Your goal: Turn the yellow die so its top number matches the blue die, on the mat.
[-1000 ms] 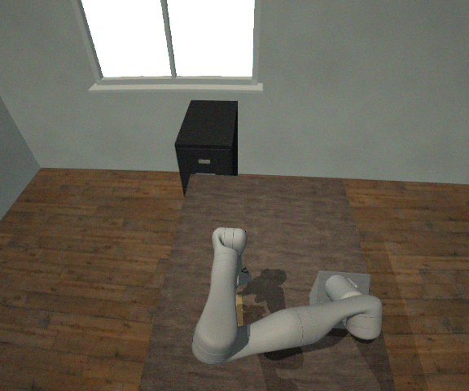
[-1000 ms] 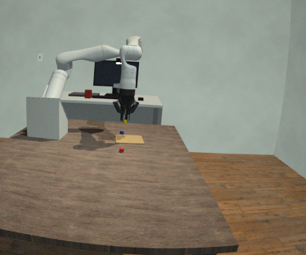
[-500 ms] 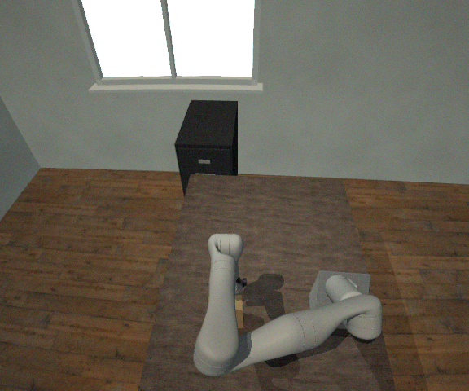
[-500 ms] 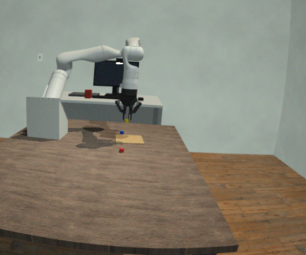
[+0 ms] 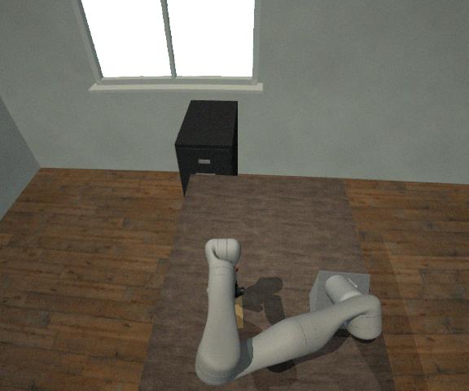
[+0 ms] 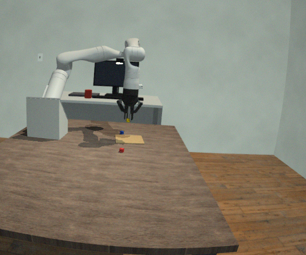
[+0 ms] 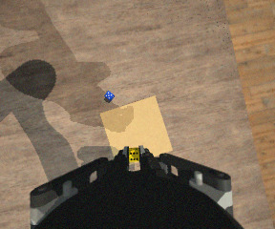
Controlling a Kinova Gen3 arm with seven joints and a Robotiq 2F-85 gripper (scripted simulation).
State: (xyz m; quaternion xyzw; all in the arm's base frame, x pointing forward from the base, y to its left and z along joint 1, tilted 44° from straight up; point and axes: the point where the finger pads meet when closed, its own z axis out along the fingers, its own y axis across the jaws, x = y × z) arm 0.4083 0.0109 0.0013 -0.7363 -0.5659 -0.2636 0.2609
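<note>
My hand is 120 mm above the tan mat, 10 mm to the right of it and 10 mm short of it. From my hand the other things lie so: red die (180 mm to the right, 110 mm below, 30 mm behind); then blue die (110 mm to the left, 110 mm below, 30 mm behind); then yellow die (20 mm below).
</note>
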